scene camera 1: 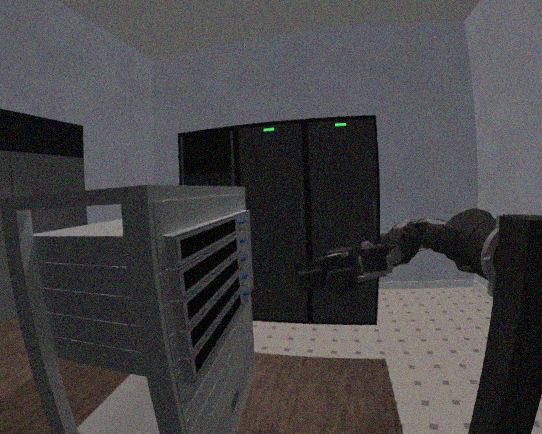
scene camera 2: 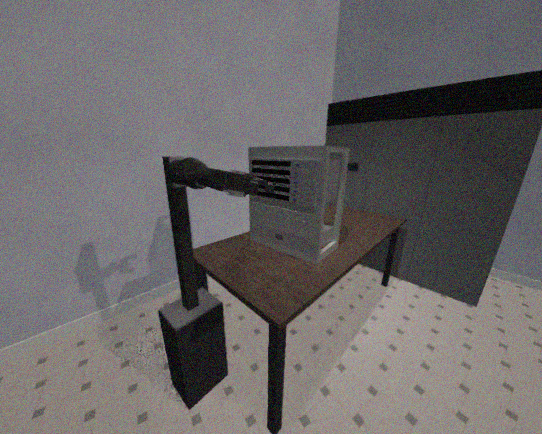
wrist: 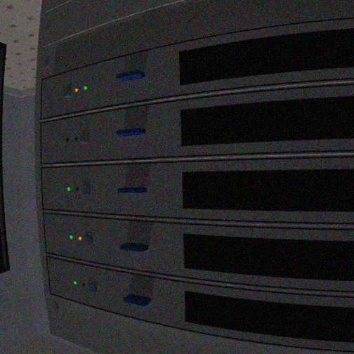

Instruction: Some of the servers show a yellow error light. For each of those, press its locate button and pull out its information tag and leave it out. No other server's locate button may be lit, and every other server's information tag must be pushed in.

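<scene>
The grey rack (scene camera 1: pixel 137 215) (scene camera 2: pixel 285 222) holds five servers, stacked. In the wrist view, the top server has one yellow light (wrist: pixel 76 90) and one green; the second has two dark lights; the third has one green; the fourth has one green and one yellow light (wrist: pixel 80 238); the bottom has one green. Their small square locate buttons, such as the fourth server's button (wrist: pixel 89 238), look dark. Each server has a blue-edged tag, such as the top tag (wrist: pixel 130 76) and fourth tag (wrist: pixel 134 247); how far each stands out is unclear. My gripper (scene camera 1: pixel 309 271) (scene camera 2: pixel 271 185) is open, in front of the rack's face.
The rack stands on a brown wooden table (scene camera 1: pixel 320 390) (scene camera 2: pixel 250 270). The arm's black post (scene camera 1: pixel 515 320) (scene camera 2: pixel 180 235) stands beside the table. Tall black cabinets (scene camera 1: pixel 340 210) with green lights stand behind, and a grey cabinet (scene camera 2: pixel 425 200) stands past the table's far end.
</scene>
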